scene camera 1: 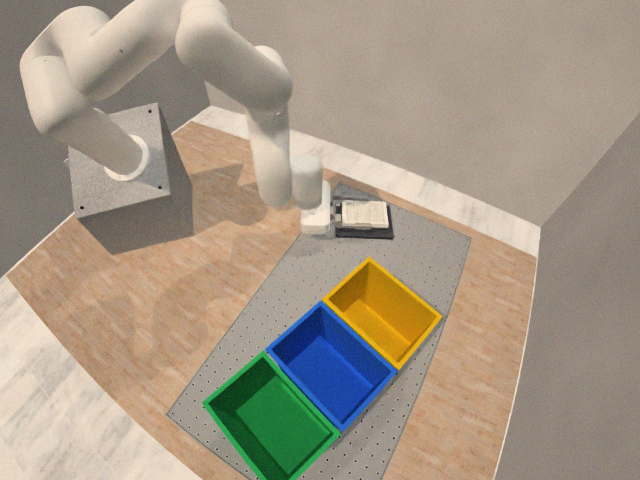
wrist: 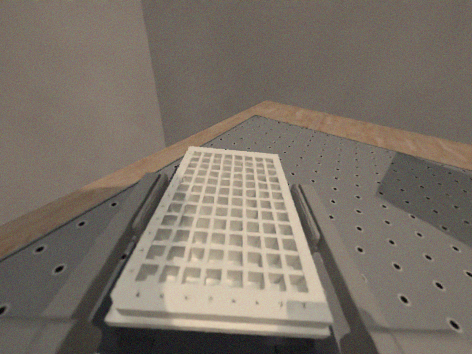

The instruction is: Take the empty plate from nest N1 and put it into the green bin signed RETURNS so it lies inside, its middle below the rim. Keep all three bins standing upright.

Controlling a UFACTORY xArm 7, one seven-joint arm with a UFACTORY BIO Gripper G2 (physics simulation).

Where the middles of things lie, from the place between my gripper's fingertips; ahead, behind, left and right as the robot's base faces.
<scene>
Right now my hand is 1 cm to the left of the pale plate [scene camera 1: 353, 212] and 1 cm past it. Round my hand: yellow bin [scene camera 1: 393, 320] (29 cm to the right, 17 cm ahead, 5 cm above); then blue bin [scene camera 1: 340, 374] (43 cm to the right, 15 cm ahead, 5 cm above).
</scene>
